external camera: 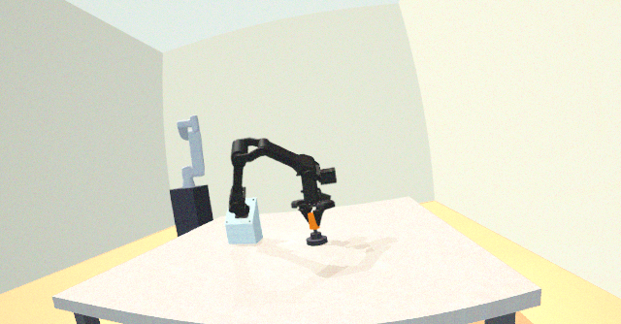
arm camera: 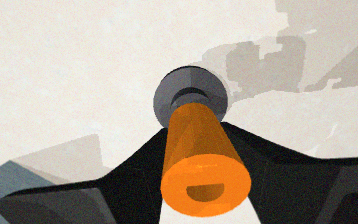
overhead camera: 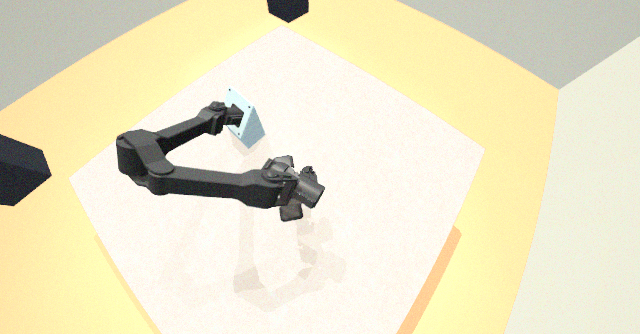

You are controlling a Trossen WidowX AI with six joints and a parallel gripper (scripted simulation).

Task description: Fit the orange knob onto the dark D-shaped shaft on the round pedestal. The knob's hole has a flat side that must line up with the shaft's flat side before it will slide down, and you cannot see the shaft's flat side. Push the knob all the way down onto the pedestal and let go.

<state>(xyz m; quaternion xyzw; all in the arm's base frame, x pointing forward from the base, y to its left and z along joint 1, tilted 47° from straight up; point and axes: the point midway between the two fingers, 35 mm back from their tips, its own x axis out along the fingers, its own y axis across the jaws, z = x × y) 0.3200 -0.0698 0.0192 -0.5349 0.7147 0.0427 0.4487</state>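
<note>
My gripper tip is 2 cm below the orange knob. The rest, counted from my gripper tip: pedestal with shaft 4 cm below.
</note>
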